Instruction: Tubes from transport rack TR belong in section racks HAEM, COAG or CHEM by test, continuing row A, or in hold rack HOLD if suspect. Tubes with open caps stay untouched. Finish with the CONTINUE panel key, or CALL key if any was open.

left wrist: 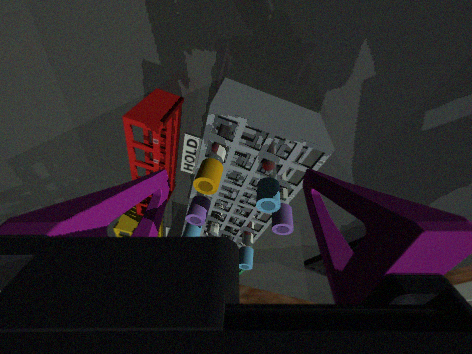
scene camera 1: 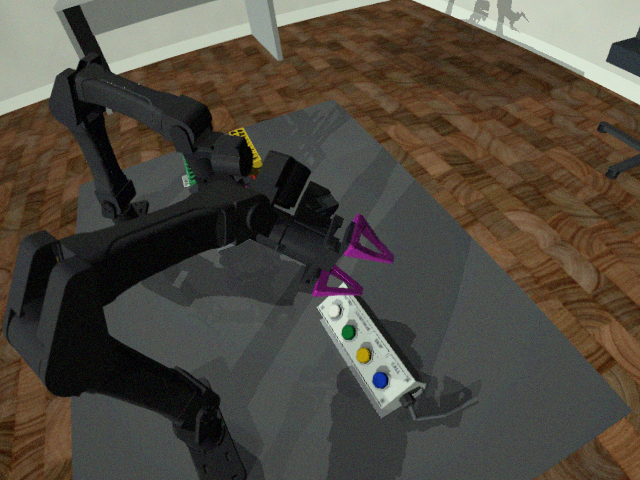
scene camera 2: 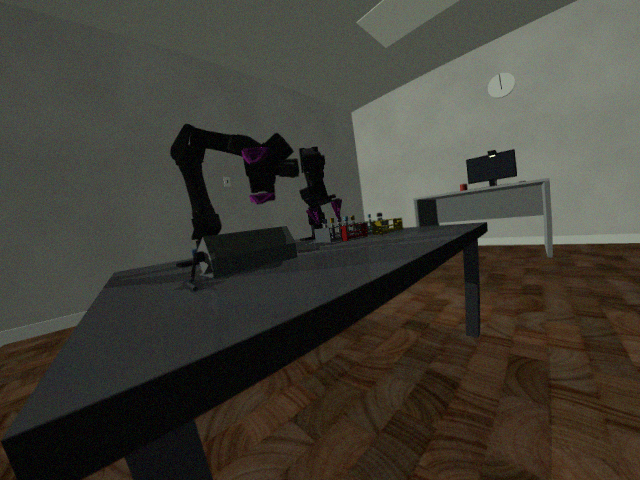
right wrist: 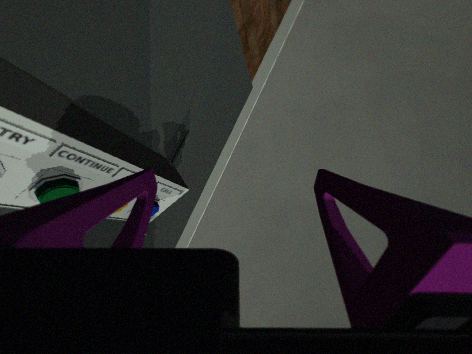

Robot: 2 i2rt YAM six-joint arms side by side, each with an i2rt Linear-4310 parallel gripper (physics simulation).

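Frame: origin at the left arm's base, x left, y back, z up, level; centimetres.
Seen in the pictures: left gripper, between the fingertips: (left wrist: 236,176) (scene camera 2: 328,222); right gripper, between the fingertips: (scene camera 1: 376,276) (scene camera 2: 256,184) (right wrist: 235,177); right arm's base, origin of its link: (scene camera 1: 207,434).
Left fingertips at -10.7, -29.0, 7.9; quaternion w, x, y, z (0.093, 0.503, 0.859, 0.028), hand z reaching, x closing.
Offsets run from my left fingertips to a thing's middle, as dx, dy, dz. "*": to the spot under its first point.
A grey rack @(+6.3, +2.7, -5.1) (left wrist: 270,107) (scene camera 2: 323,235) holds upright tubes; its label is hidden. In the left wrist view its caps include a yellow cap @(+0.6, -1.7, -2.8) (left wrist: 207,175), a light-blue cap @(-0.3, +2.5, -2.8) (left wrist: 268,194) and a purple cap @(+1.4, +5.0, -2.8) (left wrist: 282,219). I cannot tell whether any cap is open. A red rack @(+7.9, -6.2, -5.1) (left wrist: 152,107) (scene camera 2: 344,233) stands beside it, with a HOLD label @(* +6.9, -3.6, -7.7) (left wrist: 190,153) between them. My left gripper (left wrist: 236,176) (scene camera 2: 327,220) is open above the grey rack, holding nothing. My right gripper (right wrist: 235,177) (scene camera 1: 377,276) is open and empty, above and near the panel's white-key end. The panel @(-37.9, -22.5, -3.8) (scene camera 1: 372,343) (scene camera 2: 248,253) (right wrist: 30,156) has a green CONTINUE key @(-36.1, -19.6, -1.6) (scene camera 1: 348,332) and blue CALL key @(-45.7, -22.5, -1.6) (scene camera 1: 380,380).
A yellow rack @(+30.0, -4.1, -5.1) (scene camera 1: 252,149) (scene camera 2: 395,224) (left wrist: 126,226) stands beyond the red one. A green rack @(+27.3, +11.1, -5.1) (scene camera 1: 189,173) shows partly behind the left arm. The right arm crosses scene camera 1 and hides most of the racks. A cable @(* -51.7, -31.7, -7.2) (scene camera 1: 444,414) runs from the panel's end.
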